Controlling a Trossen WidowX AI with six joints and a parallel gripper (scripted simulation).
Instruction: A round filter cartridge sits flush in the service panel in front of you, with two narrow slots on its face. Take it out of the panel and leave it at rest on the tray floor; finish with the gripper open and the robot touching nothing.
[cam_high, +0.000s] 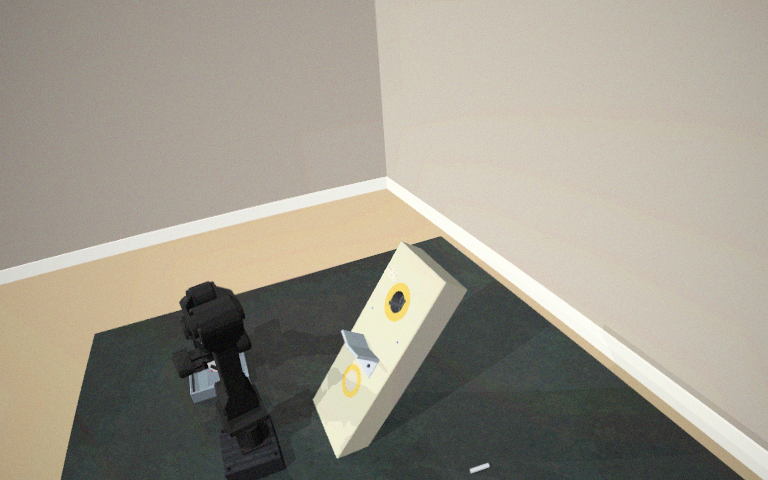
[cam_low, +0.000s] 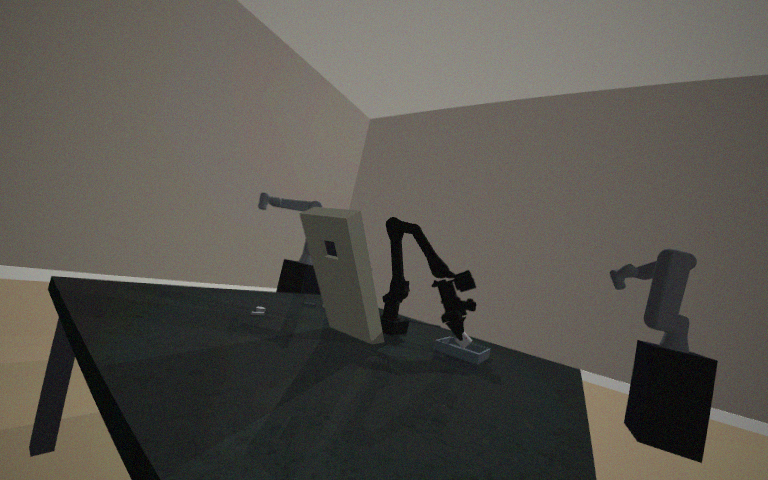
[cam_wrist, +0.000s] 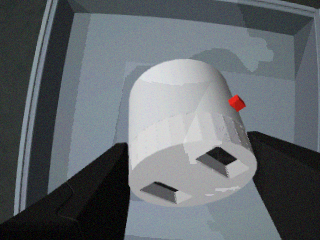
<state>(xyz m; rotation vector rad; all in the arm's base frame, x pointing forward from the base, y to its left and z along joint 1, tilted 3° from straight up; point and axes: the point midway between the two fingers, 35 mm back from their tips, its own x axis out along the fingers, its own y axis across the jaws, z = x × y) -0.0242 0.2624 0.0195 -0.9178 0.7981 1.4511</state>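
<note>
The round filter cartridge is right at my gripper tip. The rest, counted from my gripper tip: grey ledge (300 mm to the right, 290 mm ahead, 140 mm above); small white piece (560 mm to the right, 400 mm ahead, 40 mm below); grey tray (40 mm below, 10 mm to the left).
</note>
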